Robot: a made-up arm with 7 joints.
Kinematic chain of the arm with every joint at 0, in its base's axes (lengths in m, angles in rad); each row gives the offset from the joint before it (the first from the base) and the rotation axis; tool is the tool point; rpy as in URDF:
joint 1: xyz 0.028 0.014 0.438 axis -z
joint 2: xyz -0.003 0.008 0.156 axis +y
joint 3: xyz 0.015 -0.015 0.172 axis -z
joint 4: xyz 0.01 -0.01 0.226 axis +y
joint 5: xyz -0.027 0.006 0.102 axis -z
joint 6: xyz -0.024 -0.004 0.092 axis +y
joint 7: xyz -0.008 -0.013 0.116 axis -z
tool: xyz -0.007 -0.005 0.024 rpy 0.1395 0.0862 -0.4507
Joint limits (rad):
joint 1: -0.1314..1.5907
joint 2: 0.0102..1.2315
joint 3: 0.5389..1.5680
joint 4: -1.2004..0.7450
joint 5: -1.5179..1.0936
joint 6: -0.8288..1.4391
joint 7: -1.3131..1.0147
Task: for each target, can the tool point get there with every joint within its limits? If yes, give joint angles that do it. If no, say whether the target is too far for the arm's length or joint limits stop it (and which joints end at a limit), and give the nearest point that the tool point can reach.
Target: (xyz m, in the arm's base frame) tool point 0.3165 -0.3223 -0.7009
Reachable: no: too far | nearest point 0.3937 -0.4123 0.5497 | short by 1.256 m
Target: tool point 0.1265 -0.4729 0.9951
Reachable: yes | joints 1.0658 0.7637 1.1527 0.2563 -0.1636 1.2560 -0.2853
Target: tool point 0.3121 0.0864 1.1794
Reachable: yes | joints 0.6435 0.4418 1.3545 -0.8175 -1.2038 0.0324 0.6419
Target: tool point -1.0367 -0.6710 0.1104
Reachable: no: too far | nearest point -0.1979 -0.5633 0.6418 | short by 0.999 m
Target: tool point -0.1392 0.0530 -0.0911
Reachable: no: joint limits stop it (at a limit: joint 1, joint 2, joint 3, joint 4, joint 6, joint 7) | nearest point -0.0872 -0.5223 0.5571 | short by 0.868 m
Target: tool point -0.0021 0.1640 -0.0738
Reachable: no: joint limits stop it (at a limit: joint 1, joint 2, joint 3, joint 4, joint 6) | nearest point 0.3794 0.3494 0.6182 | short by 0.812 m
